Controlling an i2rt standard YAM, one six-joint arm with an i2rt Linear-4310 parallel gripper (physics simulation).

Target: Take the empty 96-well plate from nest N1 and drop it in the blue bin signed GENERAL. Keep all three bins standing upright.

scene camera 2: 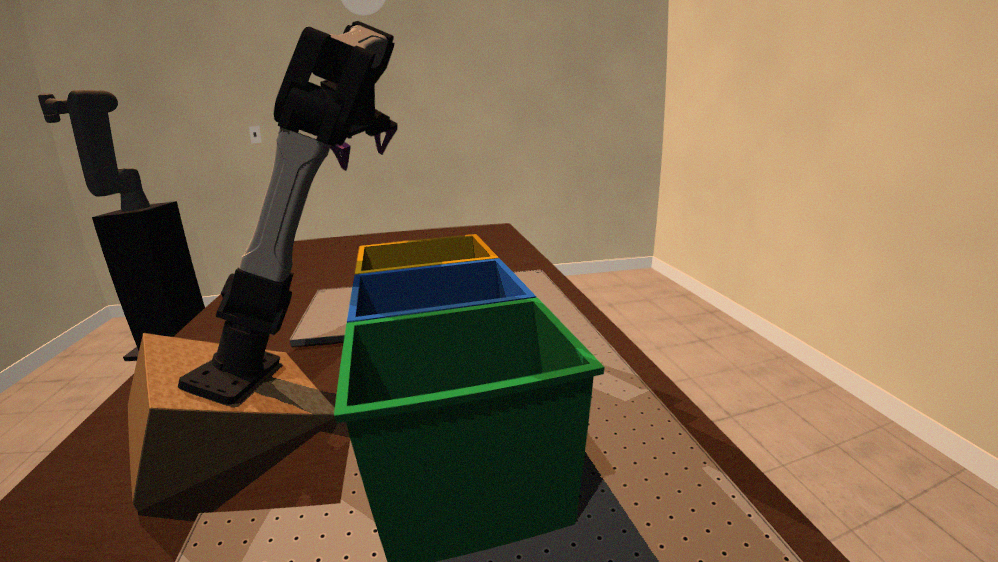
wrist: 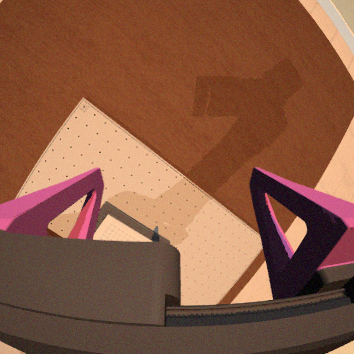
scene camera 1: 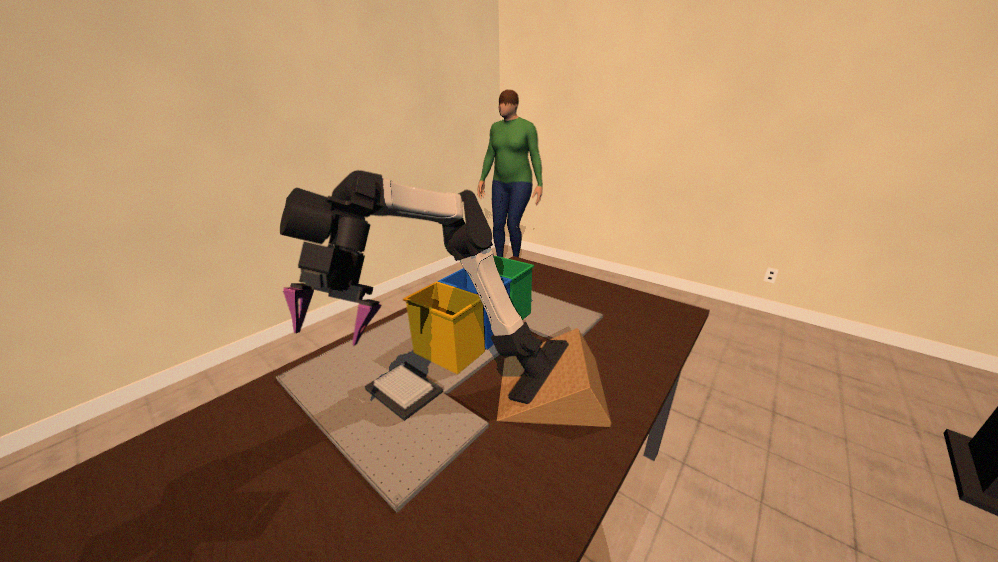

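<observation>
The pale 96-well plate [scene camera 1: 403,386] [wrist: 116,230] sits in a dark nest [scene camera 1: 406,411] [wrist: 125,216] on the perforated board; in the wrist view the gripper body hides part of it. My gripper [scene camera 1: 326,337] [scene camera 2: 361,160] [wrist: 176,175] is open and empty, high up and to the left of the plate in scene camera 1. The blue bin [scene camera 1: 457,277] [scene camera 2: 433,286] stands upright between the yellow bin [scene camera 1: 450,335] [scene camera 2: 427,254] and the green bin [scene camera 1: 521,286] [scene camera 2: 474,446], which also stand upright. No sign lettering can be read.
The arm's base stands on a wooden wedge [scene camera 1: 593,390] [scene camera 2: 181,446] beside the bins. The perforated board [scene camera 1: 405,464] [scene camera 2: 649,446] [wrist: 220,250] lies on the brown table [scene camera 1: 209,474] [wrist: 125,50]. A person [scene camera 1: 513,157] stands behind the table. A dark pedestal with an arm [scene camera 2: 150,279] stands beyond it.
</observation>
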